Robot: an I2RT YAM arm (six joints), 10 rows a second.
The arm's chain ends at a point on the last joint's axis. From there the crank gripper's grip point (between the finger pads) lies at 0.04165 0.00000 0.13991 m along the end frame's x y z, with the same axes.
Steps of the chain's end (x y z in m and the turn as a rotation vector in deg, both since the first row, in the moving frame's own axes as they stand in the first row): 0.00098, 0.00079, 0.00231, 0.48, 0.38, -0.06; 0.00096, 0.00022, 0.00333, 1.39, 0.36, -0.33; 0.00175, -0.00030, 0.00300, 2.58, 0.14, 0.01; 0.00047, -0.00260, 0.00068, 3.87, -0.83, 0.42; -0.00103, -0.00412, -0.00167, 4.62, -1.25, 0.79; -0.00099, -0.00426, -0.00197, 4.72, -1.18, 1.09; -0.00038, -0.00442, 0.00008, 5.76, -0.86, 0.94; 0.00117, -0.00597, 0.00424, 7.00, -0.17, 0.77; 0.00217, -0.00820, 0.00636, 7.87, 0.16, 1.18; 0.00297, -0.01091, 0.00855, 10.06, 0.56, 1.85; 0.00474, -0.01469, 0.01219, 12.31, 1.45, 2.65; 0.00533, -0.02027, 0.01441, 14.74, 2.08, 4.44
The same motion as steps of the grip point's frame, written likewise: 0.00191, -0.00043, 0.00203, 0.48, 0.38, -0.06; 0.00183, -0.00341, 0.00302, 1.39, 0.36, -0.33; 0.00209, -0.00659, 0.00276, 2.58, 0.14, 0.01; -0.00153, -0.01177, 0.00096, 3.87, -0.83, 0.42; -0.00401, -0.01487, -0.00123, 4.62, -1.25, 0.79; -0.00377, -0.01504, -0.00158, 4.72, -1.18, 1.09; -0.00237, -0.01783, 0.00002, 5.76, -0.86, 0.94; 0.00087, -0.02247, 0.00335, 7.00, -0.17, 0.77; 0.00275, -0.02649, 0.00498, 7.87, 0.16, 1.18; 0.00470, -0.03395, 0.00611, 10.06, 0.56, 1.85; 0.00889, -0.04240, 0.00809, 12.31, 1.45, 2.65; 0.01158, -0.05225, 0.00864, 14.74, 2.08, 4.44
